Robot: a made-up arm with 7 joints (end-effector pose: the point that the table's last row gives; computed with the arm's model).
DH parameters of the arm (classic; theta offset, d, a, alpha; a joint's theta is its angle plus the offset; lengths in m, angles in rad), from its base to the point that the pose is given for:
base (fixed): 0 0.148 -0.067 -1.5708
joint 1: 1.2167 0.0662 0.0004 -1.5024
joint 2: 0 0.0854 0.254 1.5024
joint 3: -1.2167 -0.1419 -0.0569 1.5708
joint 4: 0 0.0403 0.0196 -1.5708
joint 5: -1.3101 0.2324 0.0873 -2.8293
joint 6: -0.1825 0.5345 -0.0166 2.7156
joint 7: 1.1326 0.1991 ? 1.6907
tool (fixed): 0.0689 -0.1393 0 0
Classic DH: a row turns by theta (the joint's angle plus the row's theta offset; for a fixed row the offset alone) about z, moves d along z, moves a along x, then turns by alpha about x.
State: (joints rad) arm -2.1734 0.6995 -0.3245 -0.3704 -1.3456 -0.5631 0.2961
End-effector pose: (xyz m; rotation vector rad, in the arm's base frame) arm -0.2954 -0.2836 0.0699 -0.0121 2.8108 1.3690
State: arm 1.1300 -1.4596 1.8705 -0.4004 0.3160 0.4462 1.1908
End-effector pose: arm -0.5315 0.2520 0.1630 -0.1613 -2.3161 -1.1120
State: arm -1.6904 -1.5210 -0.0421 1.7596 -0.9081 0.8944 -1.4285
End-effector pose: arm 0.0993 -0.0275 0.3899 -1.8455 -0.5698 -0.7137
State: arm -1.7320 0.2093 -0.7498 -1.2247 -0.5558 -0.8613 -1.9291
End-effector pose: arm -0.1025 -0.2895 -0.0663 0.1284 1.9838 1.4818
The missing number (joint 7, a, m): 0.2438
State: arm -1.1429 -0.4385 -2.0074 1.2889 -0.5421 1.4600 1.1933
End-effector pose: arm 0.0123 0.3561 -0.2568 1.3452 2.1193 -0.9762
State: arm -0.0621 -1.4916 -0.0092 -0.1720 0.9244 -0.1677 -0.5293
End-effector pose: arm 0.0911 0.6914 -0.1290 1.2074 0.3398 0.8498
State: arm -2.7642 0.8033 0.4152 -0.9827 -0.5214 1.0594 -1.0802
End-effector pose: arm -0.1903 0.0435 -0.1483 0.6496 0.7522 1.3245
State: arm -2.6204 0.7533 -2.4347 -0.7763 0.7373 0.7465 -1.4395
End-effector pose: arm 0.1964 -0.4350 -0.0939 -0.1108 0.0138 -0.3724
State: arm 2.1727 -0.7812 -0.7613 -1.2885 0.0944 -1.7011 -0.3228
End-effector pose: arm -0.5570 0.3163 0.4803 -0.8534 -2.4964 1.5312
